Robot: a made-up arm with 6 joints. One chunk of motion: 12 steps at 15 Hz.
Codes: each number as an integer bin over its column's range. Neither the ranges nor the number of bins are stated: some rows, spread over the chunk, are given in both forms.
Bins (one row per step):
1: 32 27 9 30 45 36
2: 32 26 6 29 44 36
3: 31 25 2 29 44 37
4: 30 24 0 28 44 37
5: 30 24 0 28 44 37
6: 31 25 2 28 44 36
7: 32 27 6 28 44 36
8: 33 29 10 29 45 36
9: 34 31 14 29 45 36
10: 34 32 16 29 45 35
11: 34 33 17 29 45 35
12: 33 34 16 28 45 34
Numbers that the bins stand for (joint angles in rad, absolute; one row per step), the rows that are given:
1: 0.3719 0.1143 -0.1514 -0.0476 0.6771 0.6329
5: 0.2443 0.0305 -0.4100 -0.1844 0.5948 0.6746
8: 0.4357 0.1702 -0.1227 -0.1160 0.6771 0.6329
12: 0.4357 0.3098 0.0497 -0.1844 0.6771 0.5494
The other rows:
2: 0.3719 0.0863 -0.2376 -0.1160 0.5948 0.6329
3: 0.3081 0.0584 -0.3525 -0.1160 0.5948 0.6746
4: 0.2443 0.0305 -0.4100 -0.1844 0.5948 0.6746
6: 0.3081 0.0584 -0.3525 -0.1844 0.5948 0.6329
7: 0.3719 0.1143 -0.2376 -0.1844 0.5948 0.6329
9: 0.4995 0.2260 -0.0078 -0.1160 0.6771 0.6329
10: 0.4995 0.2540 0.0497 -0.1160 0.6771 0.5911
11: 0.4995 0.2819 0.0784 -0.1160 0.6771 0.5911

